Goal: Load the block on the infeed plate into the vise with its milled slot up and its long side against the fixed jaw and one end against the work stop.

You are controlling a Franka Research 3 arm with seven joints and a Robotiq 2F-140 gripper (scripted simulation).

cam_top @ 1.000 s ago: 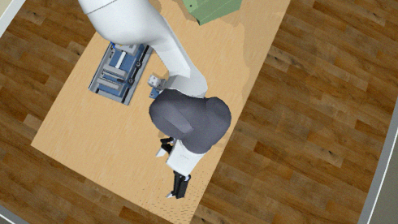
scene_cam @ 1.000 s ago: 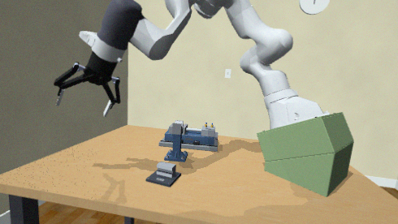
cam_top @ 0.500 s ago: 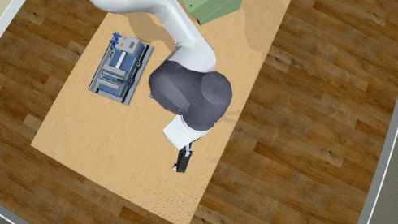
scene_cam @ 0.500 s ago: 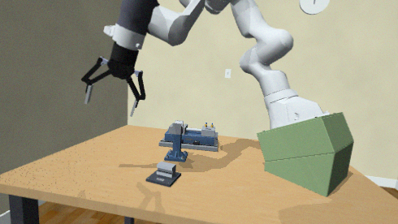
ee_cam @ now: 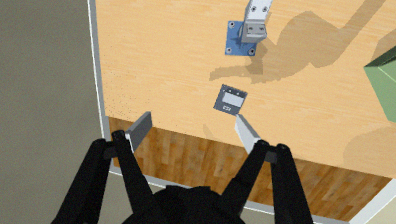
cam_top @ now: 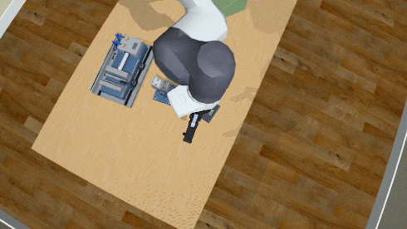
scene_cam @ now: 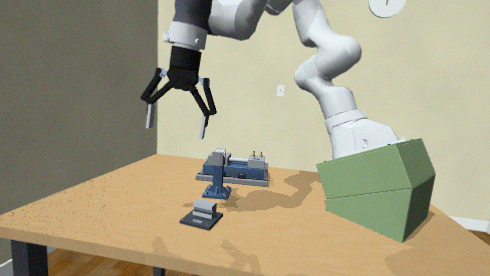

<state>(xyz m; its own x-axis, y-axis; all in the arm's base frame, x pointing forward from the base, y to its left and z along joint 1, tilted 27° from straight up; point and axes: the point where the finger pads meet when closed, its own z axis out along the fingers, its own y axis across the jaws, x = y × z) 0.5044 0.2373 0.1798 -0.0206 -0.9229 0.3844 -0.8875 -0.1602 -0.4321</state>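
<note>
The grey part is 22 cm below my hand, 9 cm behind it and 1 cm to the left of it. Round my hand: vise 38 cm to the right, 21 cm below, 14 cm behind; then dark work stop rod 34 cm to the right, 16 cm below, 7 cm behind; then grey air cylinder 38 cm to the right, 23 cm behind, 17 cm below.
</note>
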